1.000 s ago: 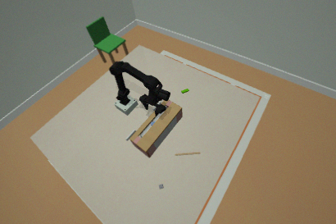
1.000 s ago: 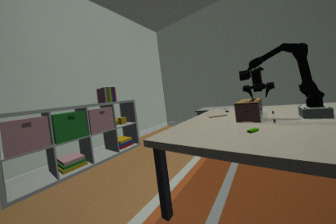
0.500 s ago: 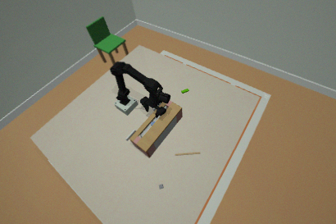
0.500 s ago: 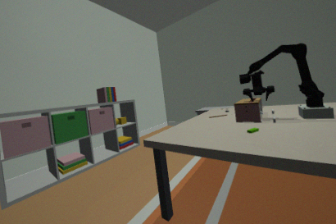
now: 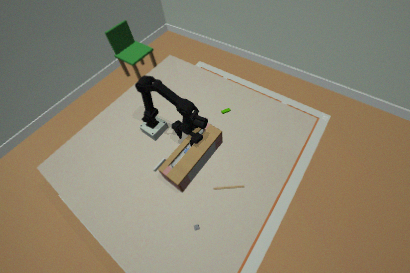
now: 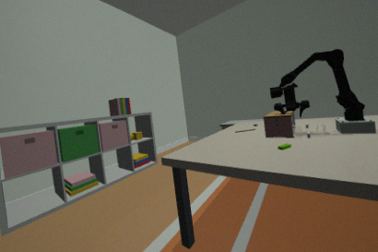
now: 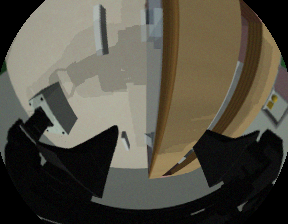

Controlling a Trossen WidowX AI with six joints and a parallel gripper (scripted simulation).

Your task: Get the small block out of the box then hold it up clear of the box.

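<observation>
Now: gripper tip 30 mm short of the box, 30 mm to the left of it and 30 mm above it. The rest, counted from my gripper tip: blue block: 40 mm ahead, 40 mm to the right, 10 mm below; thin wooden stick: 320 mm ahead, 80 mm to the right, 90 mm below.
</observation>
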